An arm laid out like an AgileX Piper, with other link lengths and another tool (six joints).
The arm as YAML. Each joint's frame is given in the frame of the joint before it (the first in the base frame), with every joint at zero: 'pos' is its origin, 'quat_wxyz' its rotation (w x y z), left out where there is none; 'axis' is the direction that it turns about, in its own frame. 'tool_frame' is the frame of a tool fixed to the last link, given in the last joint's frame.
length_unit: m
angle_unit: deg
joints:
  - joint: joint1
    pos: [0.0, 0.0, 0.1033]
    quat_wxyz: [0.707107, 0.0, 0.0, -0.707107]
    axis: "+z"
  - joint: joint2
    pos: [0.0, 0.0, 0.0]
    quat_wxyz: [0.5, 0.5, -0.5, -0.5]
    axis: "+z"
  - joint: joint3
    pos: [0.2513, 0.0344, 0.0]
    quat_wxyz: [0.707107, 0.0, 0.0, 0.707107]
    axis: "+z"
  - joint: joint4
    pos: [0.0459, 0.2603, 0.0]
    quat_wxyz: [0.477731, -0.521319, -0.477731, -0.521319]
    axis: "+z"
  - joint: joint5
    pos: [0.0, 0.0, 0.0]
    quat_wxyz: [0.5, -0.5, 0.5, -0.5]
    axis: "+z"
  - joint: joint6
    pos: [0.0, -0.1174, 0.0]
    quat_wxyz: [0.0, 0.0, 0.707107, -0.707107]
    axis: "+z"
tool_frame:
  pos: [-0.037, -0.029, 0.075]
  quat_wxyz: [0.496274, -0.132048, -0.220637, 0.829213]
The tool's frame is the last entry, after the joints.
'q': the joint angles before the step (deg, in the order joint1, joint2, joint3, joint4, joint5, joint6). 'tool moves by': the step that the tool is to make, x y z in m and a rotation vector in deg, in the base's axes. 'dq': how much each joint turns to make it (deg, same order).
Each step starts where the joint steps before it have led.
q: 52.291 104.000 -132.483 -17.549 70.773 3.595
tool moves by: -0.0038 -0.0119 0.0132 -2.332 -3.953 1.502
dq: 0.718 -2.233 0.608 -2.141 -0.003 -3.592
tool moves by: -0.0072 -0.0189 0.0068 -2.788 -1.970 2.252
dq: -0.609 -4.037 3.581 0.558 -0.006 -4.734
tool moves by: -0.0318 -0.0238 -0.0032 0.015 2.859 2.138
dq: 0.011 -9.169 10.737 3.248 0.022 -0.506
